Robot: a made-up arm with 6 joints.
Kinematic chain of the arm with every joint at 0, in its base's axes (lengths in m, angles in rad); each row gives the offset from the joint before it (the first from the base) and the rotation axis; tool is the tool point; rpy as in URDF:
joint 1: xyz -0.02 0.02 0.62 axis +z
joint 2: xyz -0.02 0 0.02 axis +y
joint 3: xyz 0 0.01 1.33 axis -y
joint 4: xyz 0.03 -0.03 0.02 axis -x
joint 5: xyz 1.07 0 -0.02 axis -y
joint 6: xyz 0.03 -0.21 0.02 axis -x
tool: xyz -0.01 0 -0.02 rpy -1.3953 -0.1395 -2.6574
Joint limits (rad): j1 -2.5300..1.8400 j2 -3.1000..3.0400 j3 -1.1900..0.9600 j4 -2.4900..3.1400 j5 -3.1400..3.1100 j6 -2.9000..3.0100
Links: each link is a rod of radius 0.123 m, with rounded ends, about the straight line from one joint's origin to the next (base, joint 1, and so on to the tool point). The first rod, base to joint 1, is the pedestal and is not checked.
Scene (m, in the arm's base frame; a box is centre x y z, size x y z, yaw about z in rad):
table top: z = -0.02
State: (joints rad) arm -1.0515 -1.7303 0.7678 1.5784 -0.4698 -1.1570
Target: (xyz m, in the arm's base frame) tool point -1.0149 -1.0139 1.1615
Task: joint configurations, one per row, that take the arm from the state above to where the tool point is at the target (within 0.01 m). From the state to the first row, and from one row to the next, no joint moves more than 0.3 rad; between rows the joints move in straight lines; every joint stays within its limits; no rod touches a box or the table.
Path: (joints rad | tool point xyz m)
1: -1.2055 -1.4613 0.6207 1.5525 -0.4729 -1.1569 | -0.8008 1.9439 1.6616
2: -1.3595 -1.1922 0.4736 1.5266 -0.4760 -1.1567 | -0.3957 1.5473 2.2298
3: -1.5135 -0.9232 0.3265 1.5007 -0.4791 -1.1566 | -0.1249 0.9409 2.5744
4: -1.6675 -0.6542 0.1795 1.4747 -0.4822 -1.1565 | -0.0546 0.2535 2.6676
5: -1.8215 -0.3852 0.0324 1.4488 -0.4853 -1.1563 | -0.1849 -0.3741 2.5182
6: -1.9755 -0.1161 -0.1147 1.4229 -0.4884 -1.1562 | -0.4551 -0.8259 2.1694
7: -2.1295 0.1529 -0.2618 1.3970 -0.4915 -1.1561 | -0.7665 -1.0387 1.6900
8: -2.2835 0.4219 -0.4089 1.3711 -0.4947 -1.1559 | -1.0148 -1.0139 1.1615

